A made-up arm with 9 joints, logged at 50 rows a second.
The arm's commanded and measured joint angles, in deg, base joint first. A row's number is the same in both.
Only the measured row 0 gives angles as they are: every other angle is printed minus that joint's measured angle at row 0.
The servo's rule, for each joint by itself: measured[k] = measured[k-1] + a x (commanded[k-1-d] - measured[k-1]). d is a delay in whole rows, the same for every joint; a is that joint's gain. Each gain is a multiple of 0.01, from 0.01 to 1. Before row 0 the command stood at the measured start. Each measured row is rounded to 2 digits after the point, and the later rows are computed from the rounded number. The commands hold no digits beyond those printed.
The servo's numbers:
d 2
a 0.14 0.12 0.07 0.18 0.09 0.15 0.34 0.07 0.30
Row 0, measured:
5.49, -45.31, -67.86, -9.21, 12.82, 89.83, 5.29, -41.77, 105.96
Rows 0 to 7, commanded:
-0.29, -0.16, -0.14, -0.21, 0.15, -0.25, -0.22, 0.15, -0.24
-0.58, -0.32, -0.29, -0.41, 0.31, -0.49, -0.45, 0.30, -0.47
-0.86, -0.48, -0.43, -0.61, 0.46, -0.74, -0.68, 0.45, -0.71
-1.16, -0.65, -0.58, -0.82, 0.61, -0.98, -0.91, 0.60, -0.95
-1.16, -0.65, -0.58, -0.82, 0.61, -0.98, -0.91, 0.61, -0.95
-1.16, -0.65, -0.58, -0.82, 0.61, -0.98, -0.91, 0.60, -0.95
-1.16, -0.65, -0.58, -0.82, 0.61, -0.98, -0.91, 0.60, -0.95
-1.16, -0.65, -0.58, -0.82, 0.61, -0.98, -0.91, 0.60, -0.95
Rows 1 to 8, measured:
0.00, 0.00, 0.00, 0.00, 0.00, 0.00, 0.00, 0.00, 0.00
0.00, 0.00, 0.00, 0.00, 0.00, 0.00, 0.00, 0.00, 0.00
-0.04, -0.02, -0.01, -0.04, 0.01, -0.04, -0.07, 0.01, -0.07
-0.12, -0.06, -0.03, -0.11, 0.04, -0.11, -0.20, 0.03, -0.19
-0.22, -0.11, -0.06, -0.20, 0.08, -0.20, -0.36, 0.06, -0.35
-0.35, -0.17, -0.10, -0.31, 0.13, -0.32, -0.55, 0.10, -0.53
-0.46, -0.23, -0.13, -0.40, 0.17, -0.42, -0.67, 0.14, -0.66
-0.56, -0.28, -0.16, -0.48, 0.21, -0.50, -0.75, 0.17, -0.75

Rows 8 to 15, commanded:
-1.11, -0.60, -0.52, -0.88, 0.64, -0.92, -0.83, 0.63, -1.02
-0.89, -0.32, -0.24, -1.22, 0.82, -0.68, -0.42, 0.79, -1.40
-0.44, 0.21, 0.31, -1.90, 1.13, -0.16, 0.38, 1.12, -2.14
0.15, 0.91, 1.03, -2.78, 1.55, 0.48, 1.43, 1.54, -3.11
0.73, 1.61, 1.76, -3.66, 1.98, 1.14, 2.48, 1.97, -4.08
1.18, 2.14, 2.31, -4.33, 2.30, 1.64, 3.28, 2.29, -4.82
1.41, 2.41, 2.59, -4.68, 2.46, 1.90, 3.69, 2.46, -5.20
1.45, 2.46, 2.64, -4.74, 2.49, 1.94, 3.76, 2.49, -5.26
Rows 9 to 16, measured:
-0.64, -0.32, -0.19, -0.54, 0.25, -0.57, -0.80, 0.20, -0.81
-0.71, -0.36, -0.22, -0.59, 0.28, -0.63, -0.84, 0.23, -0.85
-0.77, -0.39, -0.24, -0.64, 0.31, -0.67, -0.84, 0.26, -0.90
-0.79, -0.38, -0.24, -0.74, 0.36, -0.67, -0.70, 0.30, -1.05
-0.74, -0.31, -0.20, -0.95, 0.43, -0.59, -0.33, 0.36, -1.38
-0.62, -0.16, -0.11, -1.28, 0.53, -0.43, 0.27, 0.44, -1.90
-0.43, 0.05, 0.02, -1.71, 0.66, -0.19, 1.02, 0.55, -2.55
-0.20, 0.30, 0.18, -2.18, 0.81, 0.08, 1.79, 0.67, -3.23

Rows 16 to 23, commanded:
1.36, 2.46, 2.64, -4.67, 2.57, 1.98, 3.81, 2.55, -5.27
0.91, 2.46, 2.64, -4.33, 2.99, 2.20, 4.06, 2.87, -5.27
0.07, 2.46, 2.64, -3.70, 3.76, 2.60, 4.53, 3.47, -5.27
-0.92, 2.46, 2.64, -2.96, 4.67, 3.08, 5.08, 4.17, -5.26
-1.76, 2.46, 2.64, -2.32, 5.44, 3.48, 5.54, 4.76, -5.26
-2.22, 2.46, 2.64, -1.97, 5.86, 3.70, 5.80, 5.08, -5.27
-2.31, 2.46, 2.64, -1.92, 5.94, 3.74, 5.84, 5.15, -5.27
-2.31, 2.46, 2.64, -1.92, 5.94, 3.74, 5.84, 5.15, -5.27
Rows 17 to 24, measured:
0.03, 0.55, 0.35, -2.63, 0.96, 0.35, 2.44, 0.80, -3.82
0.23, 0.78, 0.51, -3.01, 1.10, 0.59, 2.89, 0.92, -4.25
0.39, 0.98, 0.66, -3.31, 1.23, 0.80, 3.20, 1.03, -4.56
0.46, 1.16, 0.80, -3.49, 1.39, 1.01, 3.49, 1.16, -4.77
0.41, 1.32, 0.93, -3.53, 1.60, 1.25, 3.84, 1.32, -4.92
0.22, 1.46, 1.05, -3.43, 1.88, 1.52, 4.26, 1.52, -5.02
-0.06, 1.58, 1.16, -3.23, 2.20, 1.81, 4.70, 1.75, -5.09
-0.36, 1.69, 1.26, -3.00, 2.53, 2.09, 5.07, 1.98, -5.14

